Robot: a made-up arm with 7 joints.
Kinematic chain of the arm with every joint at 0, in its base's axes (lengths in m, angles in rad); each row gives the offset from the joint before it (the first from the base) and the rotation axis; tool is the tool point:
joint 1: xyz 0 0 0.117 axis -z
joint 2: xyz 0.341 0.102 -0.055 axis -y
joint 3: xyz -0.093 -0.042 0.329 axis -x
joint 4: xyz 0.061 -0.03 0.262 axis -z
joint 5: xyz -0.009 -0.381 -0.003 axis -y
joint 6: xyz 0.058 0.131 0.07 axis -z
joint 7: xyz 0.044 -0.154 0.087 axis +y
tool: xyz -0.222 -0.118 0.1
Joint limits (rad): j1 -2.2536..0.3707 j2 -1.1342..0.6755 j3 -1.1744..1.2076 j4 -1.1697..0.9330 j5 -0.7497..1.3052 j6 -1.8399..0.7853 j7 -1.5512..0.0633
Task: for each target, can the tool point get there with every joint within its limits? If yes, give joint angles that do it. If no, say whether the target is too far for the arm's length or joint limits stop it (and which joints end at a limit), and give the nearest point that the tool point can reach.
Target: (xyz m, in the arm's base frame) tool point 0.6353 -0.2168 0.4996
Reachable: yes | joints -0.5354 -0.9157 -0.4222 0.5686 0.1699 -0.3919 -1.2517
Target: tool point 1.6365 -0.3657 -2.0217
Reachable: no: too far | nearest point 0.9558 -0.2136 -0.3150 | short by 1.844 m
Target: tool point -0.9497 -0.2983 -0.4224
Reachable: no: joint limits stop it (at a limit: joint 1, joint 2, joint 3, joint 4, joint 5, joint 7) | nearest point -0.4902 -0.2628 -0.0639 | short by 0.584 m
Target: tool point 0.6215 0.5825 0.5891
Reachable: yes | joints -0.8977 0.0918 -0.7555 -0.9617 -0.5171 -1.4687 -0.4640
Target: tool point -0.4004 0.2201 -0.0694
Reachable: no: joint limits stop it (at a limit: joint 2, joint 3, joint 4, joint 7) | nearest point -0.3810 0.2095 0.0052 | short by 0.078 m
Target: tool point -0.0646 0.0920 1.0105
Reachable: yes | joints -0.1772 0.3334 0.8945 -0.3065 -0.2639 0.2838 -0.4143
